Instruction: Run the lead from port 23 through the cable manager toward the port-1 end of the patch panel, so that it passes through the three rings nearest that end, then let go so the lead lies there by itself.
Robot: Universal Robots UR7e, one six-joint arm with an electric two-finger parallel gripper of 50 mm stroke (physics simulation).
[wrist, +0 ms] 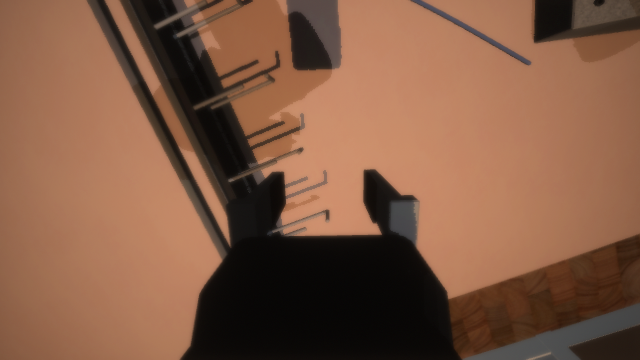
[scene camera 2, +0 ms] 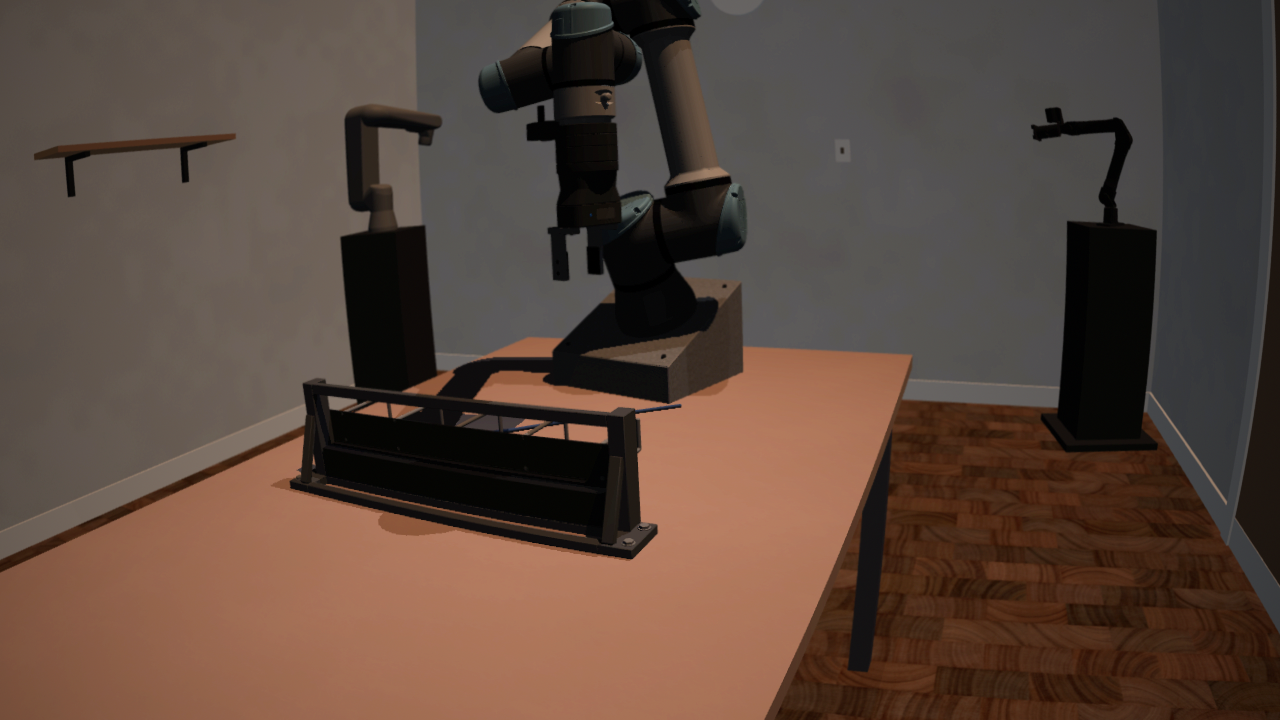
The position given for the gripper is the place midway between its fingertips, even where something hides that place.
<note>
In view: the gripper (scene camera 2: 578,277).
The gripper shows as well in the wrist view (wrist: 324,187).
</note>
